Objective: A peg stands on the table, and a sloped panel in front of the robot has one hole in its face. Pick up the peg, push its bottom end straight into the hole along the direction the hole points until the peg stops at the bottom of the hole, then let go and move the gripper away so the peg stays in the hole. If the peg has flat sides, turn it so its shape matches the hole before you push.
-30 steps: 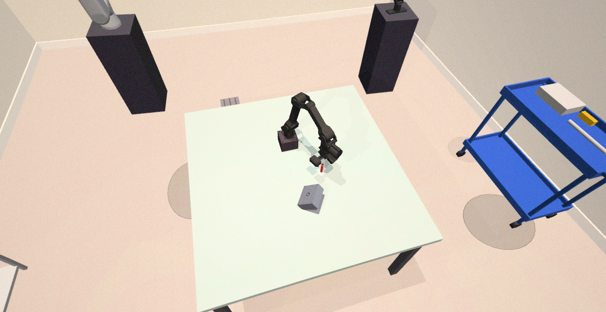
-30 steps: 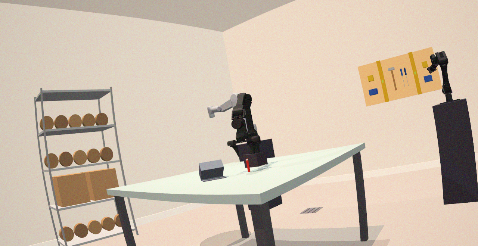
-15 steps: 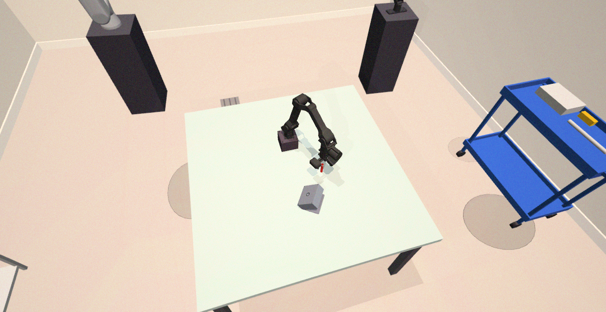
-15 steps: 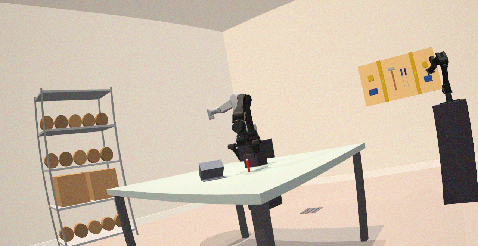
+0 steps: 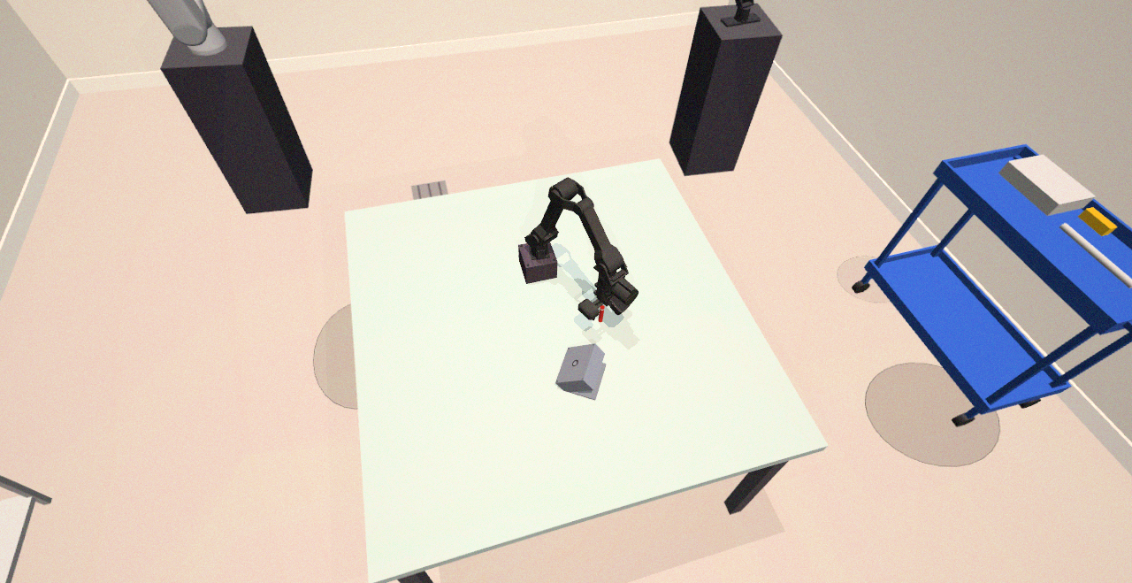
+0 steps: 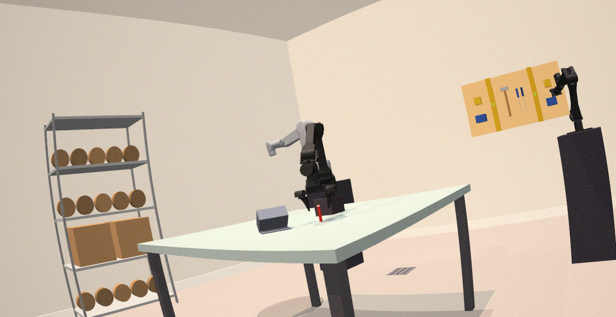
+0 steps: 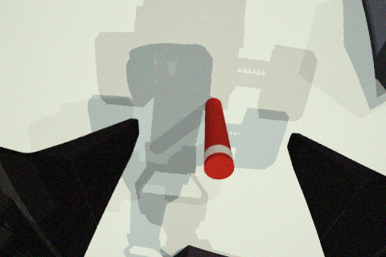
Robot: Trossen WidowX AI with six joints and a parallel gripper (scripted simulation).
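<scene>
Now: the red round peg right at my gripper tip. The rest, counted from my gripper tip: grey sloped panel (19 cm ahead, 11 cm to the right, 1 cm below).
</scene>
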